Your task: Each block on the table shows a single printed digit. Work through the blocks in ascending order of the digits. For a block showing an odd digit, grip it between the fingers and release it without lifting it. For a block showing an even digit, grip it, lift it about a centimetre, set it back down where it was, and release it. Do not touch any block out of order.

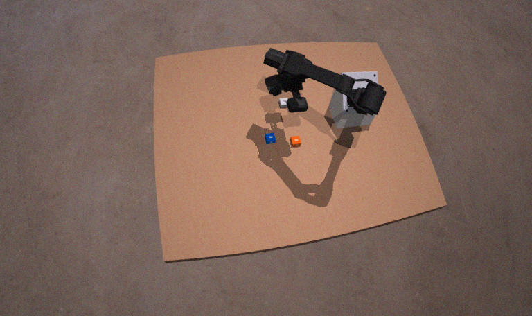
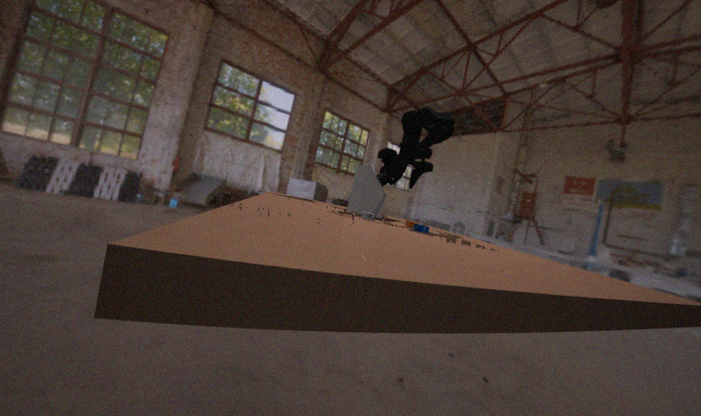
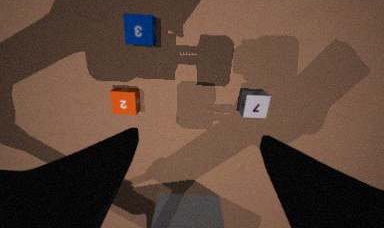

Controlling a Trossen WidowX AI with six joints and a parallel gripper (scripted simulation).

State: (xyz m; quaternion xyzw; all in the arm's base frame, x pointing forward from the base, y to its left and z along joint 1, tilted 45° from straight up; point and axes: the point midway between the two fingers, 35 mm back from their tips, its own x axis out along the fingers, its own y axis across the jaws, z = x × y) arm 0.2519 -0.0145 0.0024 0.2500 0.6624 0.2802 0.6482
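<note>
The orange block lies 120 mm below my gripper tip, 90 mm to the left of it and 30 mm behind it. The rest, counted from my gripper tip: white block 120 mm below, 80 mm to the right, 20 mm behind; then blue block 120 mm below, 70 mm to the left, 60 mm ahead.
</note>
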